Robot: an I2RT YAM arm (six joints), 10 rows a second.
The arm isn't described. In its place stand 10 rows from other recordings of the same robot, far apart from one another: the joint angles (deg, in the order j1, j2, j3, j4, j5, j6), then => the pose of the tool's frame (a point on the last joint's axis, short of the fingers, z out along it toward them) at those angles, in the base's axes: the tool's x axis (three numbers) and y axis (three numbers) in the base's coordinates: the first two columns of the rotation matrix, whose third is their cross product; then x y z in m.
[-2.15, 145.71, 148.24, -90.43, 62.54, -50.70] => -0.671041 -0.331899 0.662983 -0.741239 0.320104 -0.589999 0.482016 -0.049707 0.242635
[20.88, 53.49, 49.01, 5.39, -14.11, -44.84] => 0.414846 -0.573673 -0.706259 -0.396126 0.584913 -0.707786 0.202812 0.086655 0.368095
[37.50, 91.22, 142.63, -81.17, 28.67, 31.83] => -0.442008 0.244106 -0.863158 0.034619 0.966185 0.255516 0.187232 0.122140 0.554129
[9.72, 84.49, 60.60, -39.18, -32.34, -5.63] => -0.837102 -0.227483 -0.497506 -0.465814 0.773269 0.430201 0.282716 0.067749 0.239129
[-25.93, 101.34, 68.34, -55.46, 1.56, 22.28] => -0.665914 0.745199 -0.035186 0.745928 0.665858 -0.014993 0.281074 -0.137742 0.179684
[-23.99, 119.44, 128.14, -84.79, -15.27, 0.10] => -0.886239 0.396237 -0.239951 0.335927 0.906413 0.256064 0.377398 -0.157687 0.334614
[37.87, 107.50, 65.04, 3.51, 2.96, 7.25] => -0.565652 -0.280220 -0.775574 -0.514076 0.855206 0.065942 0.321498 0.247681 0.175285
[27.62, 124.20, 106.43, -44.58, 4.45, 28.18] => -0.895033 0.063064 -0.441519 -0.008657 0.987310 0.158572 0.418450 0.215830 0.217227
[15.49, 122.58, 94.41, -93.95, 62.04, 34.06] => -0.999758 -0.004585 0.021514 -0.021565 0.397088 -0.917527 0.353629 0.065374 0.196380
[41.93, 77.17, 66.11, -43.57, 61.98, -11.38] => -0.607795 -0.670514 -0.425437 -0.054754 0.569863 -0.819914 0.218783 0.154268 0.308817
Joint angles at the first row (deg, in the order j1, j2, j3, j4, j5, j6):
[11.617, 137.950, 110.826, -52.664, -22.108, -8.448]
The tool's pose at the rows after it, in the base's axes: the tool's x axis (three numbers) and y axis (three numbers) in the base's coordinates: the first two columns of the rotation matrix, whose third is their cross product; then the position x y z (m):
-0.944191 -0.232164 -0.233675 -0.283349 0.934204 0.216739 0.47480 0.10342 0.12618
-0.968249 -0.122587 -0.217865 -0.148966 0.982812 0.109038 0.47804 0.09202 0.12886
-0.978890 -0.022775 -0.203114 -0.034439 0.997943 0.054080 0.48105 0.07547 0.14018
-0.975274 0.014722 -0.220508 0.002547 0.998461 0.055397 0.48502 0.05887 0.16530
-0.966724 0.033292 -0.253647 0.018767 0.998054 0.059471 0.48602 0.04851 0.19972
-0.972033 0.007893 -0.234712 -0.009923 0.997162 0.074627 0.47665 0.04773 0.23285
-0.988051 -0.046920 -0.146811 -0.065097 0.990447 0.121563 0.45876 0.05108 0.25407
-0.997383 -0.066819 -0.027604 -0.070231 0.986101 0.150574 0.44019 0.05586 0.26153
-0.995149 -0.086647 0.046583 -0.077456 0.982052 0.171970 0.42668 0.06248 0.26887
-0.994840 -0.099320 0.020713 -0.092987 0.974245 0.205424 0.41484 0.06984 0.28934
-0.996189 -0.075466 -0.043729 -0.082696 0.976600 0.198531 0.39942 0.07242 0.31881
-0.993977 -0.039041 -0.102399 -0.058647 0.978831 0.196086 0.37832 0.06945 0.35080
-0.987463 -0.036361 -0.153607 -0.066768 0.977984 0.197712 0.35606 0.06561 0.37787
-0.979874 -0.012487 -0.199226 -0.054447 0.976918 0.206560 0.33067 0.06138 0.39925
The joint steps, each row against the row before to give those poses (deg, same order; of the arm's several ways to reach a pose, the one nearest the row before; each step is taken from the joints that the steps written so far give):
[-0.306, 0.021, 0.042, 2.711, 8.655, 5.946]
[-0.831, 0.001, 0.811, -0.832, 7.759, 5.704]
[-1.683, -0.155, 2.467, -3.518, 4.066, 4.109]
[-1.989, -0.983, 3.912, -3.868, 0.087, 0.175]
[-1.224, -1.463, 5.051, -4.547, -0.044, -0.175]
[-0.087, -1.531, 5.004, -7.606, -1.399, -1.508]
[0.349, -1.312, 3.036, -9.485, -3.606, -2.689]
[0.700, -1.093, 0.108, -8.020, -1.989, -0.371]
[0.962, -0.981, 0.008, -5.207, -1.442, -0.175]
[1.048, -2.863, -0.024, -1.201, -1.880, 0.349]
[0.745, -4.305, 0.002, -0.219, 0.699, 2.143]
[0.131, -4.943, -0.028, -1.156, 0.656, 2.208]
[-0.002, -4.543, -0.124, -1.446, 0.218, 0.086]
[0.001, -5.641, -2.694, 0.003, 0.022, 1.312]

